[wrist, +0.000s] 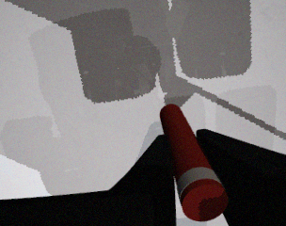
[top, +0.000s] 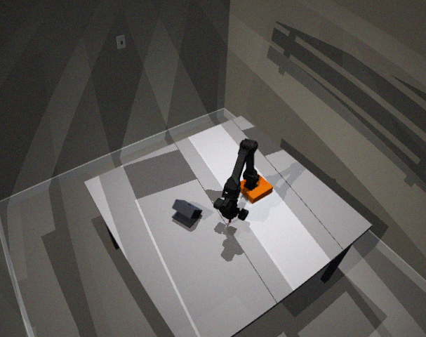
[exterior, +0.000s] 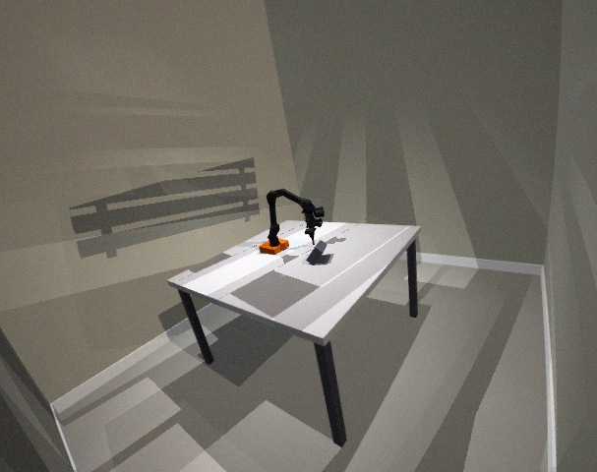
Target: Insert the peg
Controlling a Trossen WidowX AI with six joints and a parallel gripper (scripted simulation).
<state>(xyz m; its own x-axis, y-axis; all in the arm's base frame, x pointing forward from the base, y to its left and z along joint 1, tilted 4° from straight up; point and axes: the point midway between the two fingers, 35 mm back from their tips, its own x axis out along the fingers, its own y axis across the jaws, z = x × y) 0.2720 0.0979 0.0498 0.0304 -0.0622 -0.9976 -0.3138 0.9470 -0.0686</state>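
Now: gripper tip 140 mm short of the grey sloped panel and 210 mm to the left of it. Also, from my gripper tip: red peg 20 mm above.
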